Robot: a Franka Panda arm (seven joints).
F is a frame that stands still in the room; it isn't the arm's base.
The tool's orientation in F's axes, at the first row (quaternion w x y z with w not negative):
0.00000 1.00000 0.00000 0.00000
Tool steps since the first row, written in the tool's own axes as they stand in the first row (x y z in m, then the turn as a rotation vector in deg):
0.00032 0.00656 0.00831 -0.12 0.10 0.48
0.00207 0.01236 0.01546 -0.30 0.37 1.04
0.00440 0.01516 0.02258 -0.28 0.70 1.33
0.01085 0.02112 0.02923 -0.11 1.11 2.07
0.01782 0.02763 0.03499 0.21 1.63 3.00
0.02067 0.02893 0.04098 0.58 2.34 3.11
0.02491 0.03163 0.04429 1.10 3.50 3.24
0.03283 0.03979 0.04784 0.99 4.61 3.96
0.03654 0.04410 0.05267 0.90 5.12 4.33
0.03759 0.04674 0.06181 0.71 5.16 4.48
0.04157 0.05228 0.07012 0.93 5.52 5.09
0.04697 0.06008 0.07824 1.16 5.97 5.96
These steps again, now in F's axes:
0.00032 -0.00656 -0.00831 -0.12 -0.10 -0.48
0.00207 -0.01236 -0.01546 -0.30 -0.37 -1.04
0.00440 -0.01516 -0.02258 -0.28 -0.70 -1.33
0.01085 -0.02112 -0.02923 -0.11 -1.11 -2.07
0.01782 -0.02763 -0.03499 0.21 -1.63 -3.00
0.02067 -0.02893 -0.04098 0.58 -2.34 -3.11
0.02491 -0.03163 -0.04429 1.10 -3.50 -3.24
0.03283 -0.03979 -0.04784 0.99 -4.61 -3.96
0.03654 -0.04410 -0.05267 0.90 -5.12 -4.33
0.03759 -0.04674 -0.06181 0.71 -5.16 -4.48
0.04157 -0.05228 -0.07012 0.93 -5.52 -5.09
0.04697 -0.06008 -0.07824 1.16 -5.97 -5.96

